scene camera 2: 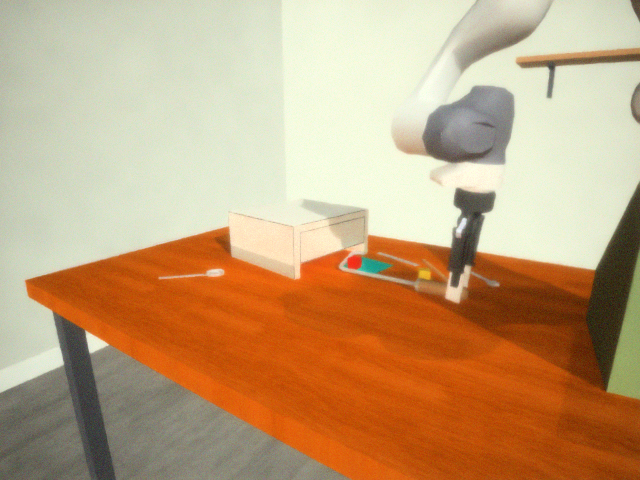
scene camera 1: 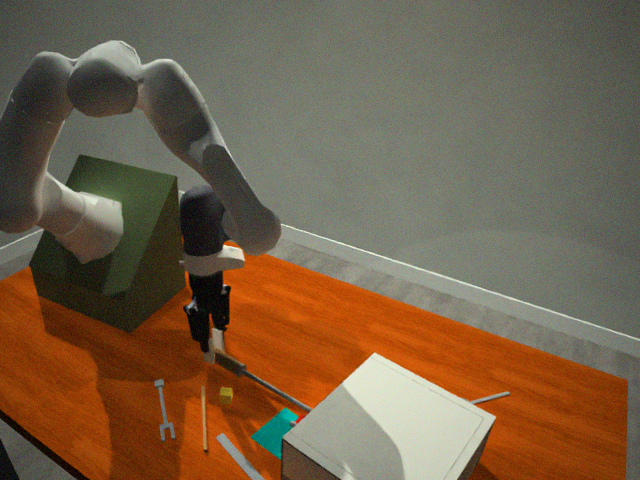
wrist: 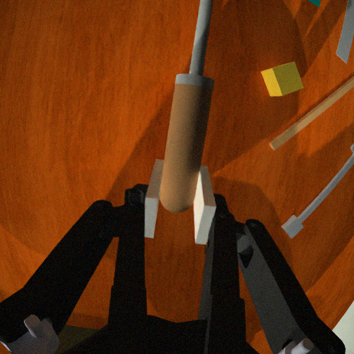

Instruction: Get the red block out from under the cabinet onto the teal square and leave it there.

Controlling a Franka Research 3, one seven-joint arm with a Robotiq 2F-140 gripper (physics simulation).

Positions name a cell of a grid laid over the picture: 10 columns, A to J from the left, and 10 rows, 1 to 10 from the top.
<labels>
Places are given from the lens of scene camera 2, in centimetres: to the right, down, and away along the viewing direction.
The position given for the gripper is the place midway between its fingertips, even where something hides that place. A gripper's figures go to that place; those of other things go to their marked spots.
gripper (scene camera 2: H7): 29, 12, 83
hook tool (scene camera 2: G6): 24, 10, 84
</labels>
